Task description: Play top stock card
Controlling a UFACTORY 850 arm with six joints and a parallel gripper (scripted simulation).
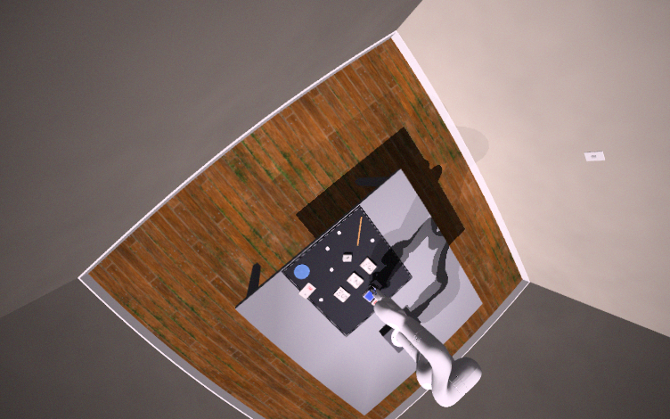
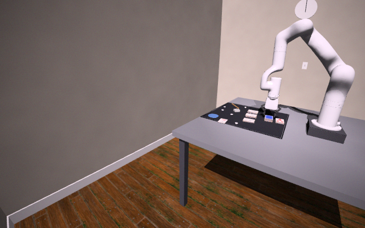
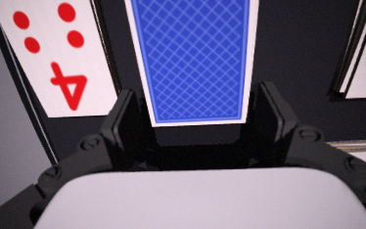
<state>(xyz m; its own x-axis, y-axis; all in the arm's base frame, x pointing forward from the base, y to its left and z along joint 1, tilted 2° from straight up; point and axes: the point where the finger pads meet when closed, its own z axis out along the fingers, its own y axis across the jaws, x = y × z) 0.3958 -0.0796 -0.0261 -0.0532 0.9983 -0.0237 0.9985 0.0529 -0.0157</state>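
Right now the red 4 card is 3 cm to the left of my hand and 1 cm below it. Also, from my hand: black card cloth (18 cm ahead, 5 cm below, 2 cm to the left); red 4 (9 cm behind, 3 cm to the left, 3 cm below); black 2 (15 cm ahead, 3 cm to the left, 2 cm below).
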